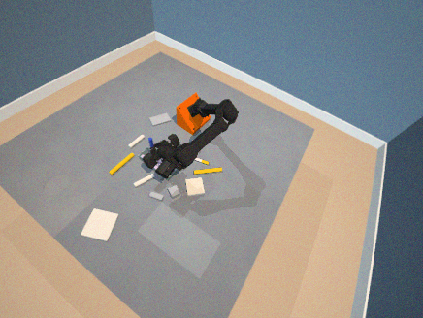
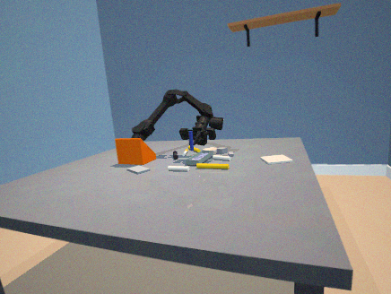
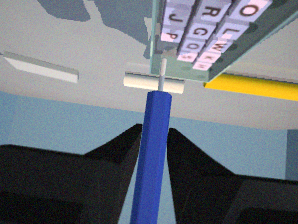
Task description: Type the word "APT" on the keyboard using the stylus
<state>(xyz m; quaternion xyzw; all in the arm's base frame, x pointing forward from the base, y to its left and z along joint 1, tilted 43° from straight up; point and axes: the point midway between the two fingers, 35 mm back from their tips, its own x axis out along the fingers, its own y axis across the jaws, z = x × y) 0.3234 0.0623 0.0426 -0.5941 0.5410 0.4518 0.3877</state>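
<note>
My gripper tip is now 20 mm short of the keyboard, 50 mm to the right of it and 70 mm above it. Also, from my gripper tip: blue stylus: 10 mm below; stylus tip: 50 mm below; yellow bar: 140 mm ahead, 70 mm to the right, 80 mm below.
</note>
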